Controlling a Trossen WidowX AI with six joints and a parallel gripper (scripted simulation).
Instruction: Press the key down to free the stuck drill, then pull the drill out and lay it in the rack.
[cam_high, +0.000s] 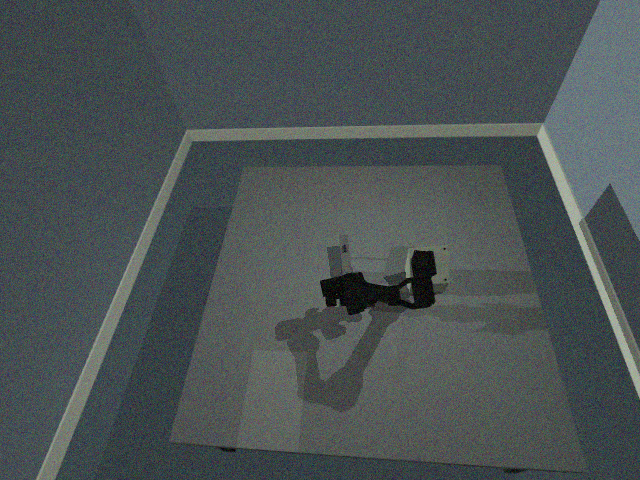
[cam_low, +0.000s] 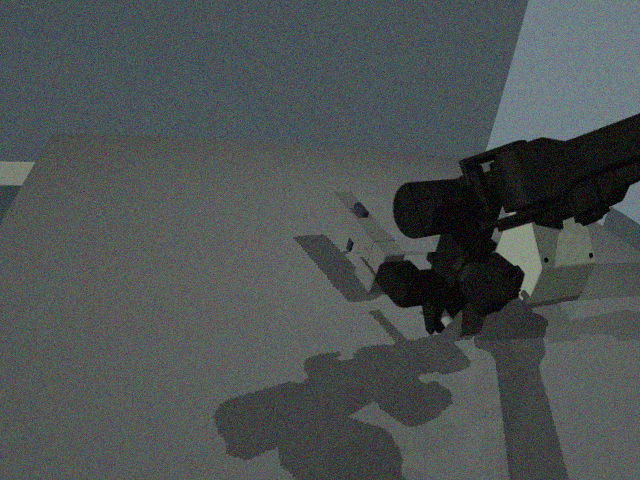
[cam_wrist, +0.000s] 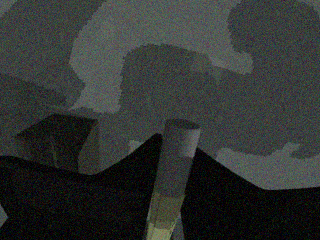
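The drill lies 1 cm ahead of my gripper tip, 4 cm to the right of it and 4 cm above it. Round my gripper tip: dark boxy rack 7 cm behind, 4 cm to the right; dark key 3 cm ahead, 23 cm to the right, 4 cm above; grey holder block 3 cm ahead, 20 cm to the right, 3 cm above.
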